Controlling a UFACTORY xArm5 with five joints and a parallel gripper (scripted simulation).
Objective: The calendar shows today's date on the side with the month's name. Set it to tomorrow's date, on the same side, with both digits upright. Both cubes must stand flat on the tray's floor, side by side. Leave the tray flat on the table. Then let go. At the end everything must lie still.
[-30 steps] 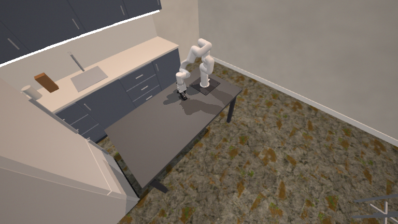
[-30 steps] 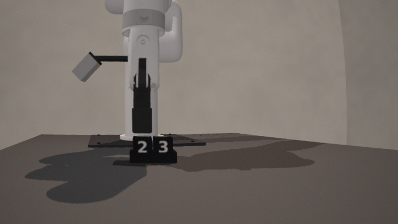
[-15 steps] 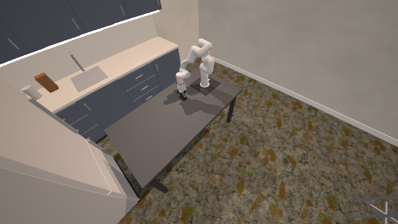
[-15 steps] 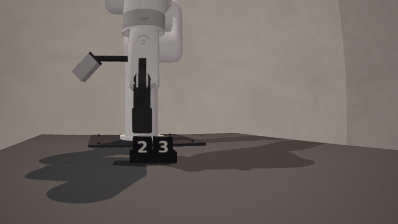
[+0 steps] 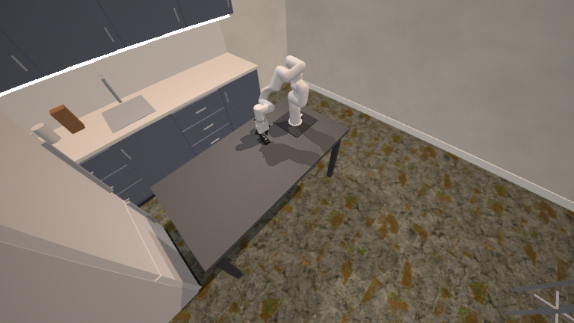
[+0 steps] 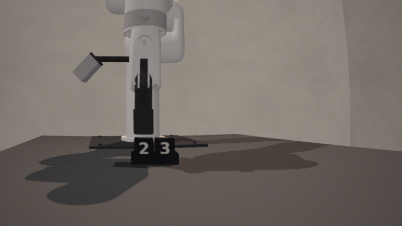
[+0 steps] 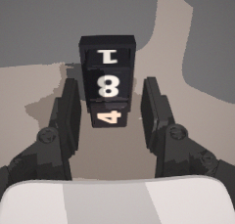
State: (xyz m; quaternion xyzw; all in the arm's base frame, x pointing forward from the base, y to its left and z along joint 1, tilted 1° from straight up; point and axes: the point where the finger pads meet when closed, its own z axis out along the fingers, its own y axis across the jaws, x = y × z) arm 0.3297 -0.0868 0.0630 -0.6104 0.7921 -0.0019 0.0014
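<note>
Now: hand 60 mm above the black calendar tray and 20 mm to the right of it.
</note>
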